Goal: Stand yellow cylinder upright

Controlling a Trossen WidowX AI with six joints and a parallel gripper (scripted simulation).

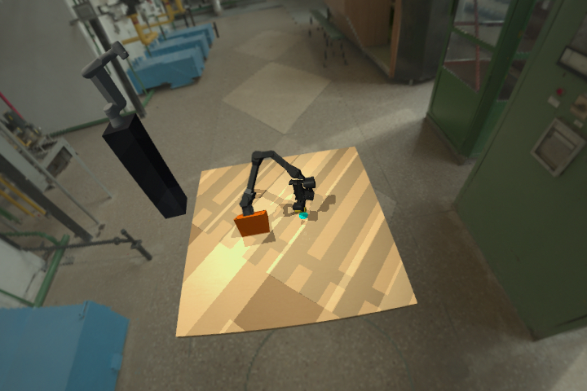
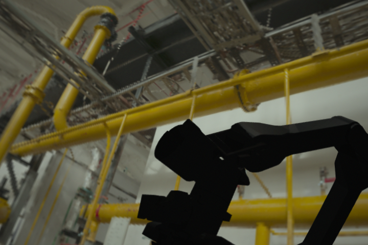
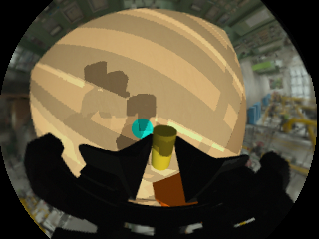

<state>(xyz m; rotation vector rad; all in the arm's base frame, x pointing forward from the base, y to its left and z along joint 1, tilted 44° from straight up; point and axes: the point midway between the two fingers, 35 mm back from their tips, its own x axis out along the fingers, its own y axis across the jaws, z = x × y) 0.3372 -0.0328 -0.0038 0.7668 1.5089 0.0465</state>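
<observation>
The cyan circle lies 110 mm below my gripper tip and 40 mm to the left of it. Round my gripper tip: yellow tall cylinder (20 mm behind, 10 mm to the left).
</observation>
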